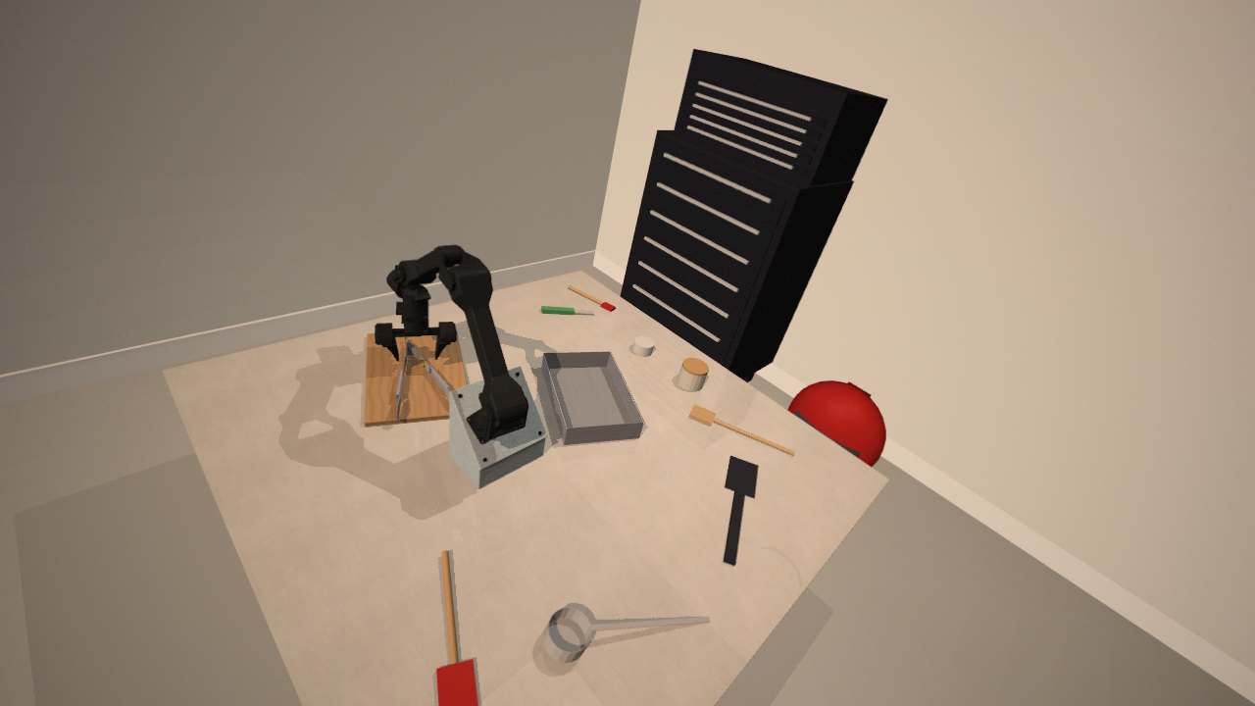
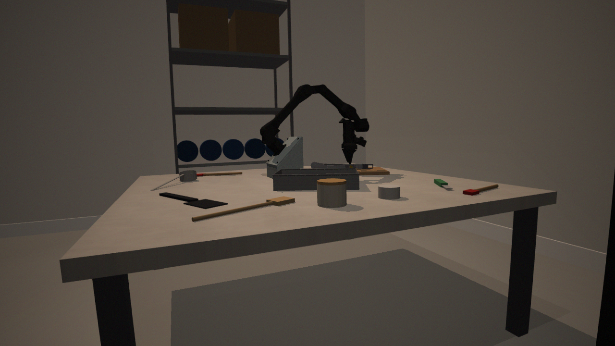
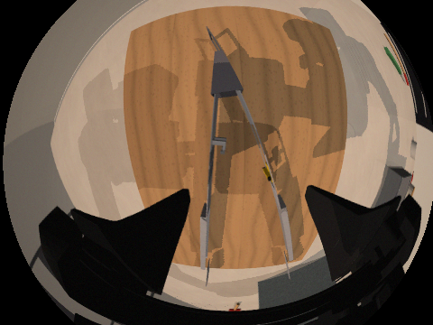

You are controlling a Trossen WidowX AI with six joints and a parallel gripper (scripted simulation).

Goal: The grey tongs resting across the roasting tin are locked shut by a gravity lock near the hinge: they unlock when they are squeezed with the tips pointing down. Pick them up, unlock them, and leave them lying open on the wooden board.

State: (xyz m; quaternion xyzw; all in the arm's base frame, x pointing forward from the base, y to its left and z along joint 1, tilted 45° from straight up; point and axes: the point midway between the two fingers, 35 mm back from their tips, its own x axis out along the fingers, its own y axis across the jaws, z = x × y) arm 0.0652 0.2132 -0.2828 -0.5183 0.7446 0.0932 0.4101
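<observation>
The wooden board lies 40 mm below my gripper tip. The rest, counted from my gripper tip: green-handled tool 580 mm ahead, 40 mm below, 20 mm to the right; then white cylinder 610 mm ahead, 310 mm to the right, 30 mm below; then roasting tin 360 mm to the right, 280 mm ahead, 20 mm below.
</observation>
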